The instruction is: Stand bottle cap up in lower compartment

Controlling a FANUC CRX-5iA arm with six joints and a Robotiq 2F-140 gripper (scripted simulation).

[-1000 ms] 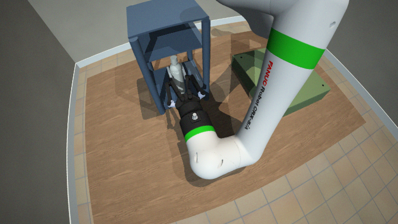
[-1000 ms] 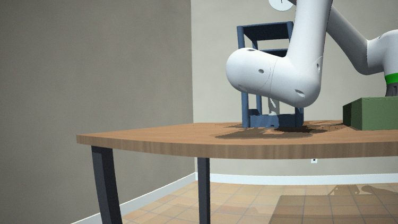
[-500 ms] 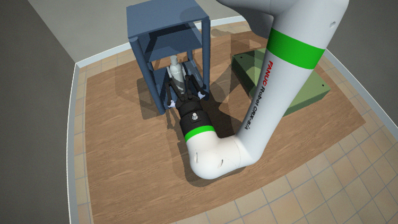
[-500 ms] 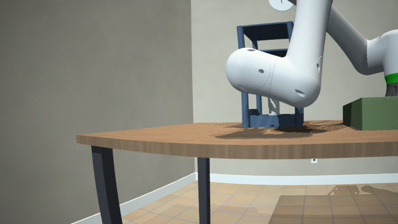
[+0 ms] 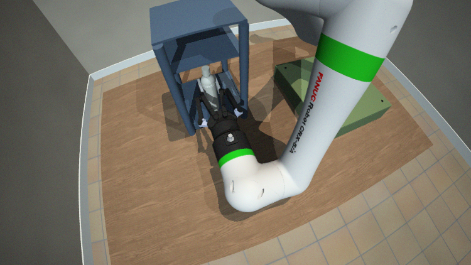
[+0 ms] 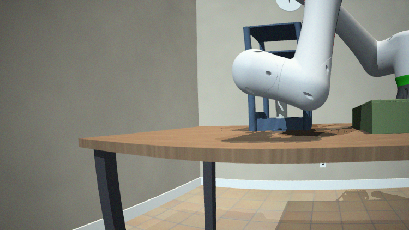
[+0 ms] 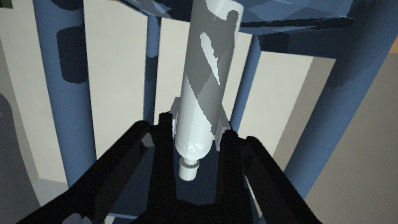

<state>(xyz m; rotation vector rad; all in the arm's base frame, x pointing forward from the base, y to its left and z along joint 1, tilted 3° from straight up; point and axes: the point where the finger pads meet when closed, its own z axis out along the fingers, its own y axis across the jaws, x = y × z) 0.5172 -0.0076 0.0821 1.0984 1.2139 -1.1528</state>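
My hand is 1 cm short of the blue shelving unit, 6 cm to the left of it and 4 cm below it.
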